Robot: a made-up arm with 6 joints. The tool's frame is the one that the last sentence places.
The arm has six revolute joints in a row. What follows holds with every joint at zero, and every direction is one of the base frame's. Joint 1 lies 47.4 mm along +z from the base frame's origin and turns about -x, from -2.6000 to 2.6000 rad. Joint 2 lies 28.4 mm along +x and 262.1 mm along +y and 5.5 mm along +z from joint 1 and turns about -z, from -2.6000 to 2.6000 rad. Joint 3 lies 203.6 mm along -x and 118.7 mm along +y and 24.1 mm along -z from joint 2 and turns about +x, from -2.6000 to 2.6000 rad. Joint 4 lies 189.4 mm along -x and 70.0 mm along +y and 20.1 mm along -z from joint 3 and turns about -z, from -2.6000 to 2.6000 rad. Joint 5 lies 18.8 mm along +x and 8.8 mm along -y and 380.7 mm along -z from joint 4 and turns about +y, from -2.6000 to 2.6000 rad. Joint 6 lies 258.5 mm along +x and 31.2 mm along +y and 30.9 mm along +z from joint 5 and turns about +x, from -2.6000 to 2.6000 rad. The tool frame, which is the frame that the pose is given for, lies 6.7 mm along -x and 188.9 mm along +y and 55.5 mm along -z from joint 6; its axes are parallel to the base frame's.
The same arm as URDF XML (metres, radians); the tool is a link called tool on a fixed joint. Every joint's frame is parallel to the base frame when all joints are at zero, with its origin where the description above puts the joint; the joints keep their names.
<robot name="arm">
<joint name="joint 1" type="revolute"><parent link="base"/><child link="link1"/><origin xyz="0 0 0.0474" rpy="0 0 0"/><axis xyz="-1 0 0"/><limit lower="-2.6" upper="2.6"/></joint>
<joint name="joint 2" type="revolute"><parent link="link1"/><child link="link2"/><origin xyz="0.0284 0.2621 0.0055" rpy="0 0 0"/><axis xyz="0 0 -1"/><limit lower="-2.6" upper="2.6"/></joint>
<joint name="joint 3" type="revolute"><parent link="link2"/><child link="link3"/><origin xyz="-0.2036 0.1187 -0.0241" rpy="0 0 0"/><axis xyz="1 0 0"/><limit lower="-2.6" upper="2.6"/></joint>
<joint name="joint 4" type="revolute"><parent link="link3"/><child link="link4"/><origin xyz="-0.1894 0.07 -0.0201" rpy="0 0 0"/><axis xyz="0 0 -1"/><limit lower="-2.6" upper="2.6"/></joint>
<joint name="joint 5" type="revolute"><parent link="link4"/><child link="link5"/><origin xyz="0.0188 -0.0088 -0.3807" rpy="0 0 0"/><axis xyz="0 1 0"/><limit lower="-2.6" upper="2.6"/></joint>
<joint name="joint 6" type="revolute"><parent link="link5"/><child link="link6"/><origin xyz="0.2585 0.0312 0.0309" rpy="0 0 0"/><axis xyz="1 0 0"/><limit lower="-2.6" upper="2.6"/></joint>
<joint name="tool_joint" type="fixed"><parent link="link6"/><child link="tool"/><origin xyz="-0.0067 0.1889 -0.0555" rpy="0 0 0"/></joint>
<link name="base"/>
<link name="link1"/>
<link name="link2"/>
<link name="link3"/>
<link name="link4"/>
<link name="link5"/>
<link name="link6"/>
<link name="tool"/>
</robot>

